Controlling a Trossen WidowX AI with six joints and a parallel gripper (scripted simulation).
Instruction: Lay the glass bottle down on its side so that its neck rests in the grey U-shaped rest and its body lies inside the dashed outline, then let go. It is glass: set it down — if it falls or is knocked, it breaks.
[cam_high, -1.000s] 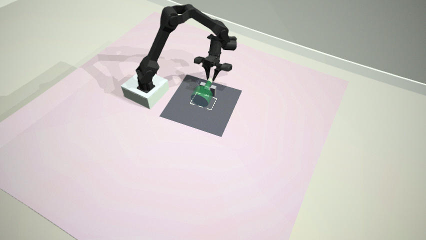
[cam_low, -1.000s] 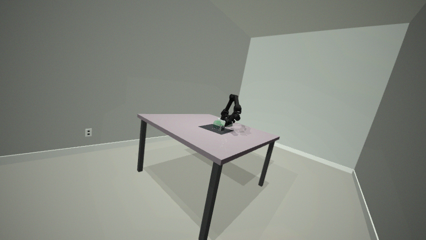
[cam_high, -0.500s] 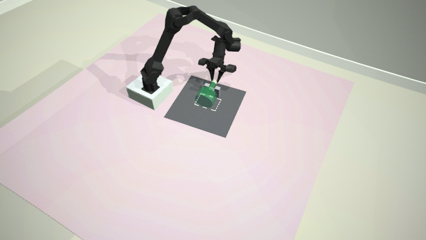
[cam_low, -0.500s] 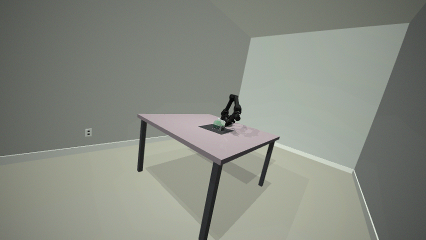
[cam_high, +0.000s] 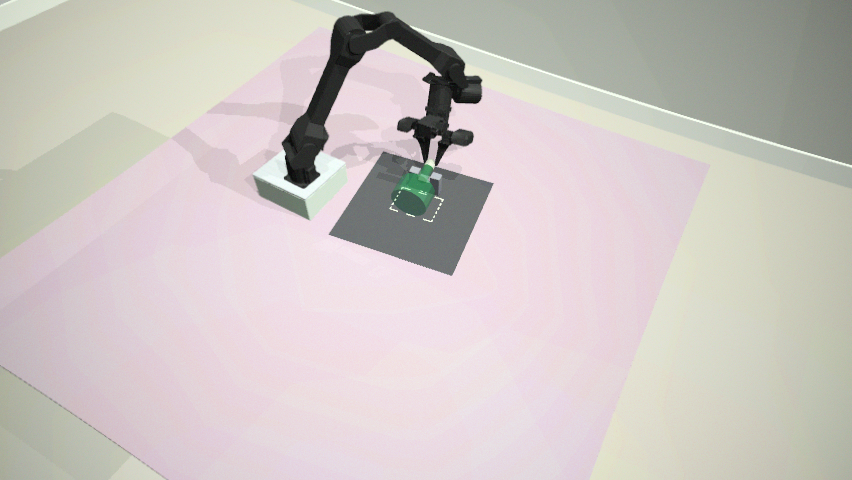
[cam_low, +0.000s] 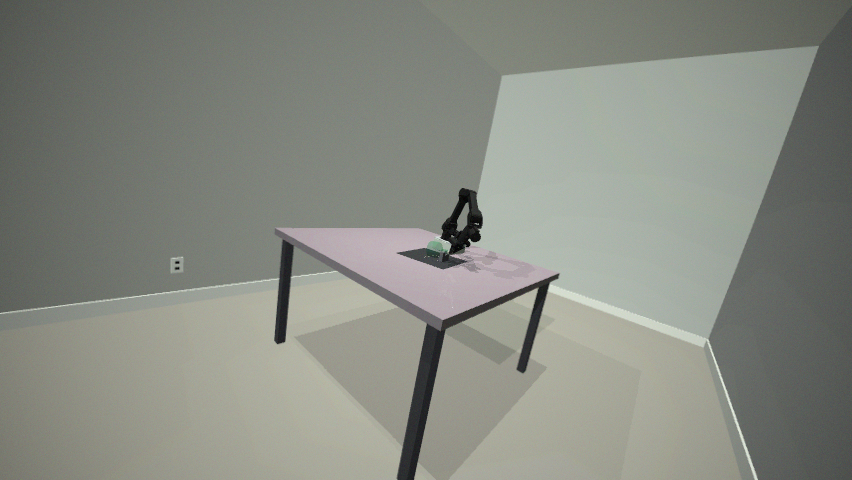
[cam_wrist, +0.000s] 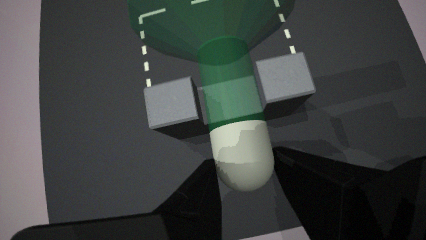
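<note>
My gripper tip is now 10 mm short of the green glass bottle and 50 mm to the left of it. Also, from my gripper tip: dark mat (20 mm ahead, 110 mm to the right, 60 mm below).
</note>
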